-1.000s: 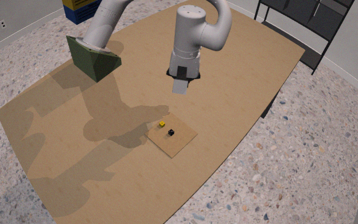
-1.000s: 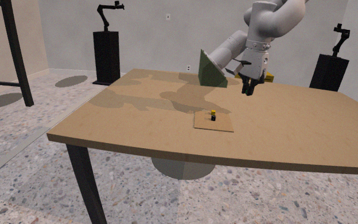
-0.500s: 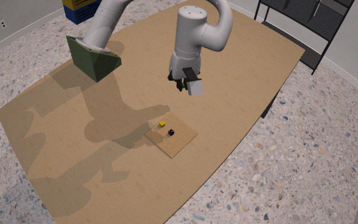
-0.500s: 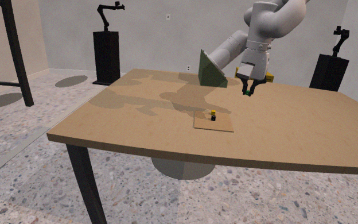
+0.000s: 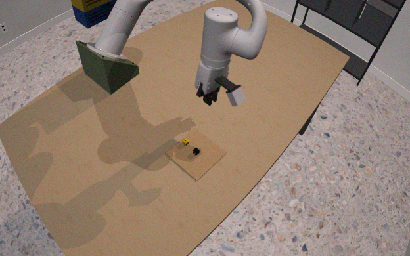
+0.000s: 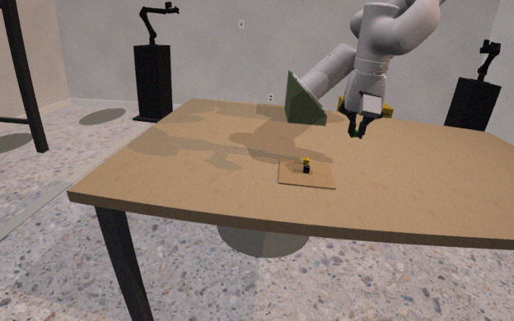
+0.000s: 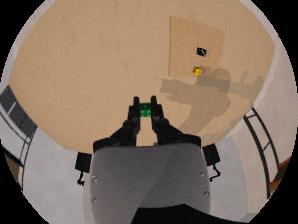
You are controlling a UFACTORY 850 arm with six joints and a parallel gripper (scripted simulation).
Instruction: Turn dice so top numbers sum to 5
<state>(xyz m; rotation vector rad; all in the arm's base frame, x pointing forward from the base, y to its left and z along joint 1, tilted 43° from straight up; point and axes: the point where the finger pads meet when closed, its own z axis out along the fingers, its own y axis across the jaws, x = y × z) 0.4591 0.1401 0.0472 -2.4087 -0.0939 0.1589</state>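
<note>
The green die lies 10 mm below my hand and 10 mm behind it. Round my hand: tan mat (120 mm to the right, 110 mm below, 70 mm ahead); then black die (120 mm to the right, 100 mm below, 70 mm ahead); then yellow die (120 mm to the right, 100 mm below, 30 mm ahead).
</note>
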